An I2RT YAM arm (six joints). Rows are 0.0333 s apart.
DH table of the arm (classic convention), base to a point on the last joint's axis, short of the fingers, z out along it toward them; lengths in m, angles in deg. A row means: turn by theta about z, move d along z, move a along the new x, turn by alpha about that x. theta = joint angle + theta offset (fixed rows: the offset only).
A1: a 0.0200; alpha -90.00; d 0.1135; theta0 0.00
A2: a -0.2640; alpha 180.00; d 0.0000; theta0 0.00
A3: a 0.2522; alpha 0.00; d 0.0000; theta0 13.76
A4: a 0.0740; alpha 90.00; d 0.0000; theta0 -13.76
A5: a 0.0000; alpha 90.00; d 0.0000; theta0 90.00
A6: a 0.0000; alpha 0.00; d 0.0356; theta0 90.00
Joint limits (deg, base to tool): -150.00..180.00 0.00..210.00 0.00..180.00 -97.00..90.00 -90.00..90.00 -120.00..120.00
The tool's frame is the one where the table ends.
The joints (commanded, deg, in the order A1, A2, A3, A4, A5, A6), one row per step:
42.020, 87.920, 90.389, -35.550, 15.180, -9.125
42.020, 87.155, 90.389, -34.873, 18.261, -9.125
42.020, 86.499, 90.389, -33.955, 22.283, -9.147
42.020, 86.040, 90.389, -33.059, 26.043, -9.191
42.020, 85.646, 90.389, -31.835, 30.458, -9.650
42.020, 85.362, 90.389, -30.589, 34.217, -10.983
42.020, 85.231, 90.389, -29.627, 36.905, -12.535
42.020, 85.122, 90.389, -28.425, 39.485, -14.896
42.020, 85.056, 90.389, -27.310, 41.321, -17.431
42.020, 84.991, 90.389, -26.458, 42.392, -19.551
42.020, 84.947, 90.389, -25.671, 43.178, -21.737
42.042, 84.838, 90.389, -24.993, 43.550, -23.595
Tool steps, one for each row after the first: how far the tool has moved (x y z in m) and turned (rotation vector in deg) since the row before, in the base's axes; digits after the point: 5 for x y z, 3 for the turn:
-0.00137, -0.00370, 0.00567, -0.260, -2.175, -2.603
-0.00074, -0.00382, 0.00557, -0.497, -2.556, -3.442
-0.00030, -0.00314, 0.00445, -0.502, -2.251, -3.257
0.00005, -0.00321, 0.00475, -0.863, -2.662, -3.713
0.00014, -0.00253, 0.00413, -1.442, -2.398, -2.869
0.00029, -0.00157, 0.00269, -1.567, -1.668, -1.902
0.00038, -0.00135, 0.00295, -2.135, -1.723, -1.611
0.00037, -0.00083, 0.00246, -2.157, -1.321, -0.954
0.00017, -0.00051, 0.00190, -1.716, -0.876, -0.417
0.00019, -0.00031, 0.00164, -1.759, -0.705, -0.170
-0.00022, -0.00025, 0.00175, -1.365, -0.572, 0.130

